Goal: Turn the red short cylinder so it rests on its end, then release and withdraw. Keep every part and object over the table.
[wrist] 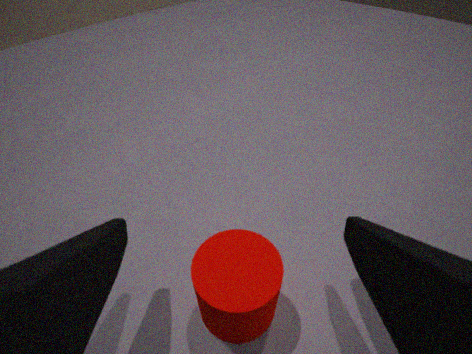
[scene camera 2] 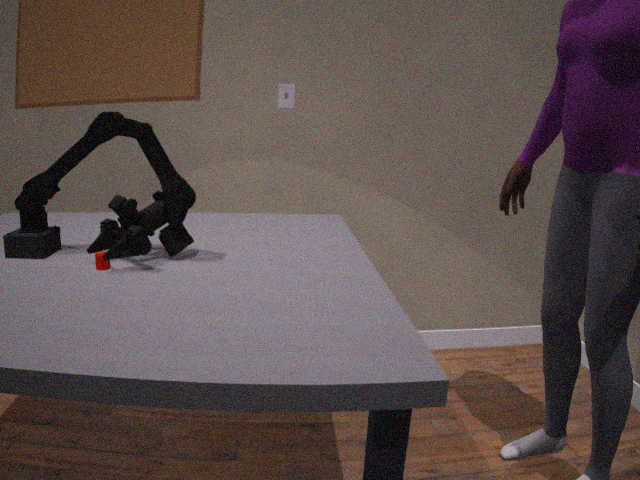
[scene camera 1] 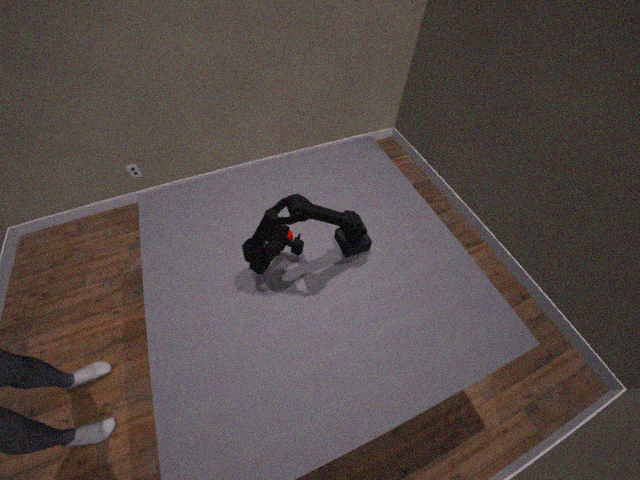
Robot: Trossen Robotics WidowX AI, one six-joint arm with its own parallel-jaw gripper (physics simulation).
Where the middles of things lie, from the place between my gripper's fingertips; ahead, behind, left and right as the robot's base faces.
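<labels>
I can see the red short cylinder [wrist: 237, 274], and it is 2 cm below my hand, 1 cm ahead of it and 1 cm to the left of it.
</labels>
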